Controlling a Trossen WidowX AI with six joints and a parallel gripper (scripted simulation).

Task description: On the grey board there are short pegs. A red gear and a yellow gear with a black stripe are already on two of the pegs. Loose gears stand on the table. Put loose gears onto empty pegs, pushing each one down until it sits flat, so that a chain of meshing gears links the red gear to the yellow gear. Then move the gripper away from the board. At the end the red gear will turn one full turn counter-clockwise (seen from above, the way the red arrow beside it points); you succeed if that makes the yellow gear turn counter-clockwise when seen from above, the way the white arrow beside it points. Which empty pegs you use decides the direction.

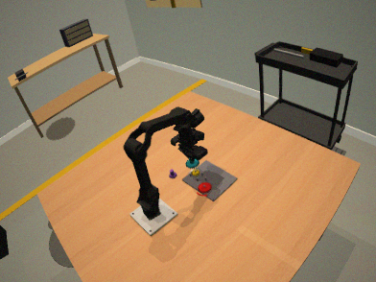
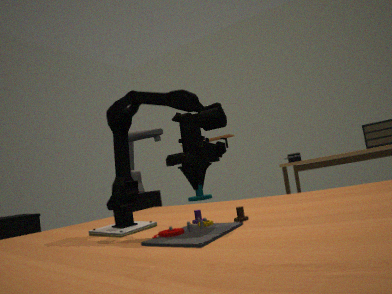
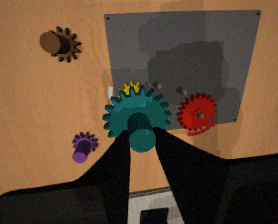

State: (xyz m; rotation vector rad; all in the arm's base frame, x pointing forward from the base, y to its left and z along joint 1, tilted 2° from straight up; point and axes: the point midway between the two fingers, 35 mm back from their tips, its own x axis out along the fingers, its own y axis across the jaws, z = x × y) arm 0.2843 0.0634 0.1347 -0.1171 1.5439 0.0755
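My gripper tip is 10 mm short of the yellow gear and 90 mm above it. Also, from my gripper tip: teal gear: 10 mm below; red gear: 20 mm behind, 110 mm to the right, 90 mm below; white arrow: 30 mm to the left, 100 mm below.
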